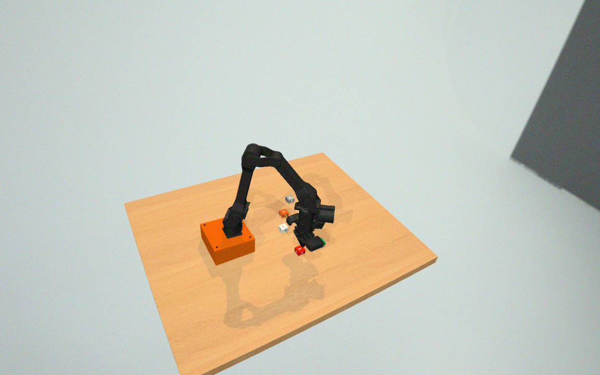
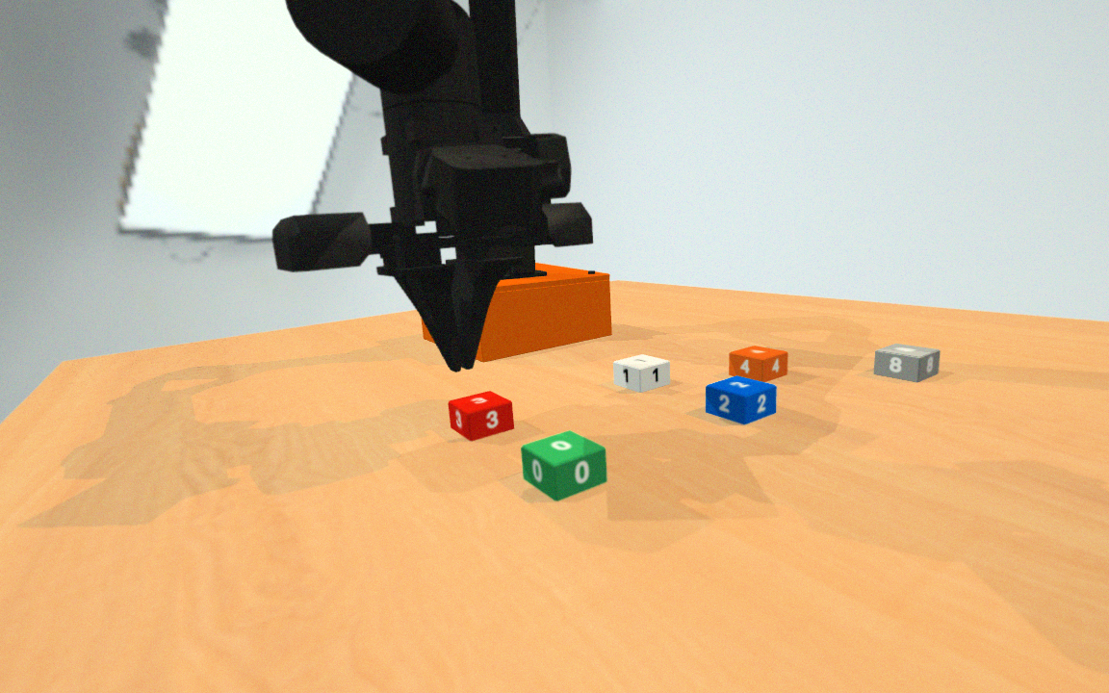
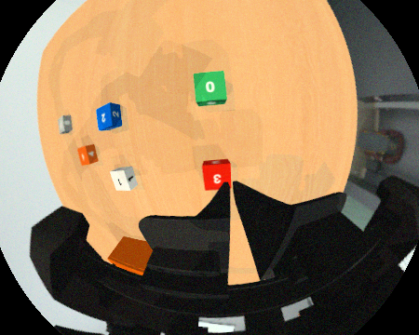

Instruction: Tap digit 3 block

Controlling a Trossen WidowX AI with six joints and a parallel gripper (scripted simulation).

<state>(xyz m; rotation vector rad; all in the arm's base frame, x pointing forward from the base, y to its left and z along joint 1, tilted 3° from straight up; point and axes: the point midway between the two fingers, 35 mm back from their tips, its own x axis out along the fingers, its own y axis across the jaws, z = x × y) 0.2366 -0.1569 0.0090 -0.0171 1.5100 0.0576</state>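
My gripper tip is now 90 mm short of the blue block, 160 mm to the right of it and 30 mm above it. The rest, counted from my gripper tip: white block: 10 mm behind, 150 mm to the left, 30 mm below; then green block: 100 mm ahead, 10 mm to the left, 30 mm below; then orange block: 40 mm ahead, 240 mm to the left, 30 mm below.
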